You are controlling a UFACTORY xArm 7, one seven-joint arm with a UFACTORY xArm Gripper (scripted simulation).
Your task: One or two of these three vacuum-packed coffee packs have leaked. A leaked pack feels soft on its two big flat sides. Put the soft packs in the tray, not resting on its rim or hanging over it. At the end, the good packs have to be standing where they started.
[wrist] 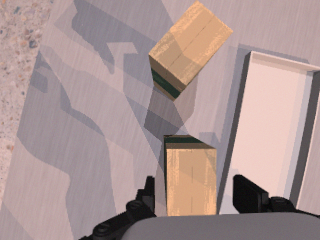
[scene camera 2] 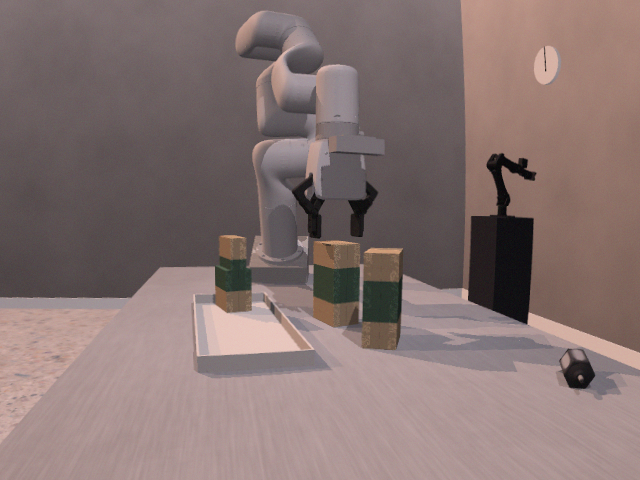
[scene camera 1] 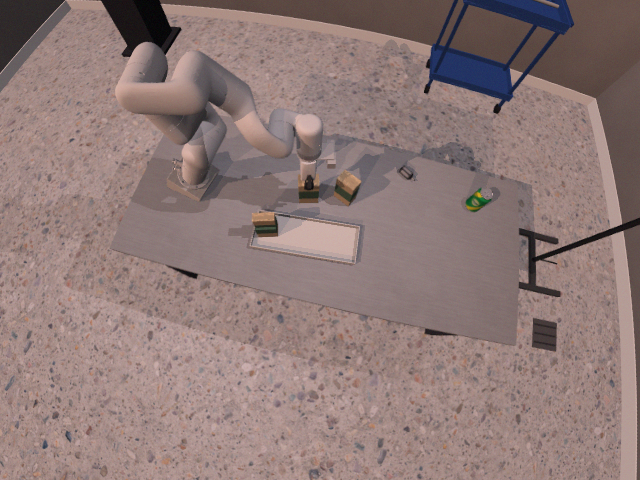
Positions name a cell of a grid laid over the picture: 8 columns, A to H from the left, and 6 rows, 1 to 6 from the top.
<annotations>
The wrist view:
gripper: E5
white tray: G4
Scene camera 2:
gripper: E3
white tray: D5
small dark object: H5
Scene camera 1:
white tray: D3
</annotations>
